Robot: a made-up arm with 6 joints. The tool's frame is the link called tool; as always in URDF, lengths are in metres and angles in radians.
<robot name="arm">
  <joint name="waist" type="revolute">
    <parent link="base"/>
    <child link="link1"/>
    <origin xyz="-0.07 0.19 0.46" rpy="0 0 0"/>
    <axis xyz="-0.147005 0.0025 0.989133"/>
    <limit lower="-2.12" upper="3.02"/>
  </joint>
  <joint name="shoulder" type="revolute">
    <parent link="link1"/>
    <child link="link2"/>
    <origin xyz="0.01 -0.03 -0.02" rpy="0 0 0"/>
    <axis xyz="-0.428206 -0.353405 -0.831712"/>
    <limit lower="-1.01" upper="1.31"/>
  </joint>
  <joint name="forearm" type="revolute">
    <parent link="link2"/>
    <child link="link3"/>
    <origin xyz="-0.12 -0.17 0.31" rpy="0 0 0"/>
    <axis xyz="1 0 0"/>
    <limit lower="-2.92" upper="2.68"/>
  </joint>
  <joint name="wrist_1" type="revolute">
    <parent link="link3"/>
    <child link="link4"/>
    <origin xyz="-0.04 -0.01 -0.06" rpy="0 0 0"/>
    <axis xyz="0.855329 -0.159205 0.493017"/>
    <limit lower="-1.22" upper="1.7"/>
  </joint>
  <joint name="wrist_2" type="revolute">
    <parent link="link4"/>
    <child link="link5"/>
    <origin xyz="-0.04 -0.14 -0.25" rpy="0 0 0"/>
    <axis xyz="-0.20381 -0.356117 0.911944"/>
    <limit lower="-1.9" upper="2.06"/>
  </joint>
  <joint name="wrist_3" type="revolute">
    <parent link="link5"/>
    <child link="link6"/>
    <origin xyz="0.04 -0.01 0.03" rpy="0 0 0"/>
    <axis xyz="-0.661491 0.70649 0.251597"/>
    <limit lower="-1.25" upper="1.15"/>
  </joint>
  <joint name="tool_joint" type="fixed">
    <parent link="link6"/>
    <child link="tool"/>
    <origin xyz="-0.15 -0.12 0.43" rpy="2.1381 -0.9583 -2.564"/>
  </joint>
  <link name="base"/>
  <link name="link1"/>
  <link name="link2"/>
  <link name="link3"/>
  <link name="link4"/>
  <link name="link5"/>
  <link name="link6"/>
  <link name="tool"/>
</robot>
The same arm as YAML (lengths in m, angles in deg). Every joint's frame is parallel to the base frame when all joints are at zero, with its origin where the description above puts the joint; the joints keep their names.
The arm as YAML. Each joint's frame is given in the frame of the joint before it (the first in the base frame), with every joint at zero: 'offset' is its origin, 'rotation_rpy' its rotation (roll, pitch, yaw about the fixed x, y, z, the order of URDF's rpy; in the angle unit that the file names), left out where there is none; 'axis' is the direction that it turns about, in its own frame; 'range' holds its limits. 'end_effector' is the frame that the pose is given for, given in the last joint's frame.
length_unit: m
angle_unit: deg
chain:
  - id: waist
    offset: [-0.07, 0.19, 0.46]
    axis: [-0.147005, 0.0025, 0.989133]
    range: [-121.47, 173.03]
  - id: shoulder
    offset: [0.01, -0.03, -0.02]
    axis: [-0.428206, -0.353405, -0.831712]
    range: [-57.87, 75.06]
  - id: forearm
    offset: [-0.12, -0.17, 0.31]
    axis: [1.0, 0.0, 0.0]
    range: [-167.3, 153.55]
  - id: wrist_1
    offset: [-0.04, -0.01, -0.06]
    axis: [0.855329, -0.159205, 0.493017]
    range: [-69.9, 97.4]
  - id: wrist_2
    offset: [-0.04, -0.14, -0.25]
    axis: [-0.20381, -0.356117, 0.911944]
    range: [-108.86, 118.03]
  - id: wrist_3
    offset: [0.04, -0.01, 0.03]
    axis: [-0.661491, 0.70649, 0.251597]
    range: [-71.62, 65.89]
end_effector:
  offset: [-0.15, -0.12, 0.43]
  rotation_rpy: [122.5, -54.91, -146.91]

